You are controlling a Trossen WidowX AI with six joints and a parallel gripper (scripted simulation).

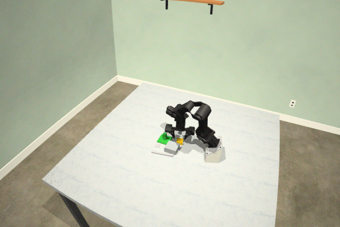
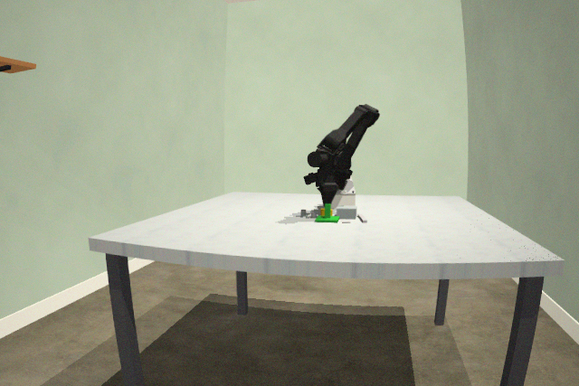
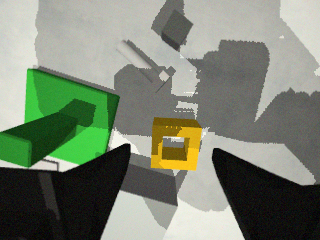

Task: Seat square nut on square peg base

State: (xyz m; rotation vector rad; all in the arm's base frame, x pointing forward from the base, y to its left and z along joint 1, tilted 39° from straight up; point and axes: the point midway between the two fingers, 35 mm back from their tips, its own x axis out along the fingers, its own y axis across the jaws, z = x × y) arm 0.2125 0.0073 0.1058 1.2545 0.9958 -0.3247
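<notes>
Now: hand 80 mm to the right of the grey block, 50 mm above it and 10 mm past it. From my hand the other things lie so: white strip (150 mm to the left, 60 mm below, 10 mm ahead); small grey cube (70 mm to the right, 50 mm below, 50 mm ahead); small white tile (120 mm to the left, 90 mm ahead, 70 mm below).
</notes>
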